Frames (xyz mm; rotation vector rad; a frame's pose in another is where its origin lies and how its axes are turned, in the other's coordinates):
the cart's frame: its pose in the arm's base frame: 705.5 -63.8 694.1 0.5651 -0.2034 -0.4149
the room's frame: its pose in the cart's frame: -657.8 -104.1 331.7 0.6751 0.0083 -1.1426
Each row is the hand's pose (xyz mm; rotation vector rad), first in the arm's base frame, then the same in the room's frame.
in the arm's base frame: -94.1 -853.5 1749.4 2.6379 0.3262 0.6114
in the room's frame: -90.3 826.2 896.6 0.7767 1.8668 0.4547
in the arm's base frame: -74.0 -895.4 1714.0 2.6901 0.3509 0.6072
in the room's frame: -32.7 836.0 895.8 0.8110 1.8851 0.4019
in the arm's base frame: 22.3 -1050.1 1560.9 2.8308 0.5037 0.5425
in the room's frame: 200.9 873.6 869.5 0.8576 1.9334 0.1905
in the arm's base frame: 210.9 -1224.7 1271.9 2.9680 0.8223 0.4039
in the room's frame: 565.0 901.0 742.0 0.8382 1.9898 -0.1468
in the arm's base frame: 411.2 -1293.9 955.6 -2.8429 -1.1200 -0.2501
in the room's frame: 880.9 876.5 531.0 0.7296 2.0272 -0.4384
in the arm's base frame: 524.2 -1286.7 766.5 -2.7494 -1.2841 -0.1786
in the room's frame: 1035.9 837.2 379.3 0.6312 2.0409 -0.5700
